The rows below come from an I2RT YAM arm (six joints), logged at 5 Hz.
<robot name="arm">
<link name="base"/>
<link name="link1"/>
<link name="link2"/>
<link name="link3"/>
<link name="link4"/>
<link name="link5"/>
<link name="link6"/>
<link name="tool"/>
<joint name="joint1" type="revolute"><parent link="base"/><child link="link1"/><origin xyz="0 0 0.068"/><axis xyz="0 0 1"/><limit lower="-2.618" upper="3.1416"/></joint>
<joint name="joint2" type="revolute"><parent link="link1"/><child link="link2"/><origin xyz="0.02 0.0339 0.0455"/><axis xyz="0 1 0"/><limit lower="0" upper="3.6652"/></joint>
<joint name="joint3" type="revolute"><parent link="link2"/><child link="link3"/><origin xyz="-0.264 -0.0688 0"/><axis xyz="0 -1 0"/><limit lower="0" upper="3.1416"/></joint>
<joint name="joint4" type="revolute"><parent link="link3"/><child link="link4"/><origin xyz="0.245 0.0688 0.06"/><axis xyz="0 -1 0"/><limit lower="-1.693" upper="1.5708"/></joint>
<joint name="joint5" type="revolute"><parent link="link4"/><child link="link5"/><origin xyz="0.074 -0.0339 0.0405"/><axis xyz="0 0 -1"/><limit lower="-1.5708" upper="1.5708"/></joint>
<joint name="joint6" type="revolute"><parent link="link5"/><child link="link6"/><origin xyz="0.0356 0 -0.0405"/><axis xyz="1 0 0"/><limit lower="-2.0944" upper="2.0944"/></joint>
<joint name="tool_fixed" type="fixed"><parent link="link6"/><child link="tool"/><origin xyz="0 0 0" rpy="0 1.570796 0"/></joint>
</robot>
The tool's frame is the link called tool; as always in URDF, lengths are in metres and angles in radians.
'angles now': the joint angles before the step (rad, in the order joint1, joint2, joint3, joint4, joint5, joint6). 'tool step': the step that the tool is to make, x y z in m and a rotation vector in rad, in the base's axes. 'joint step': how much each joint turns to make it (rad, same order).
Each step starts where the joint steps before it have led.
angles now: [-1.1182, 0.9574, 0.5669, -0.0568, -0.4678, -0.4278]
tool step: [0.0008, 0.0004, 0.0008, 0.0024, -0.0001, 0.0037]
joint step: [0.0042, -0.0001, 0.0037, -0.0053, 0.0000, 0.0014]
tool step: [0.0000, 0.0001, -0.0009, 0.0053, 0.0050, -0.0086]
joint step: [0.0017, 0.0005, -0.0010, -0.0042, 0.0102, 0.0029]
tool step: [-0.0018, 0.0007, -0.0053, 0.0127, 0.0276, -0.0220]
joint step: [-0.0022, -0.0006, -0.0103, -0.0177, 0.0263, -0.0090]
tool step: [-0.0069, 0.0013, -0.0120, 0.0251, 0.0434, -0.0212]
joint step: [-0.0256, -0.0035, -0.0293, -0.0277, 0.0100, -0.0296]
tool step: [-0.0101, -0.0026, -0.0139, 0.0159, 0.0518, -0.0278]
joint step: [-0.0495, 0.0144, -0.0303, -0.0112, 0.0037, -0.0509]
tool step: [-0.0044, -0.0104, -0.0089, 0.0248, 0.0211, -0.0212]
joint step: [-0.0387, 0.0627, 0.0032, 0.0203, -0.0080, -0.0208]
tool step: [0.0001, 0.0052, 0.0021, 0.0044, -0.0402, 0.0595]
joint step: [-0.0024, -0.0251, -0.0074, -0.0105, -0.0732, -0.0049]
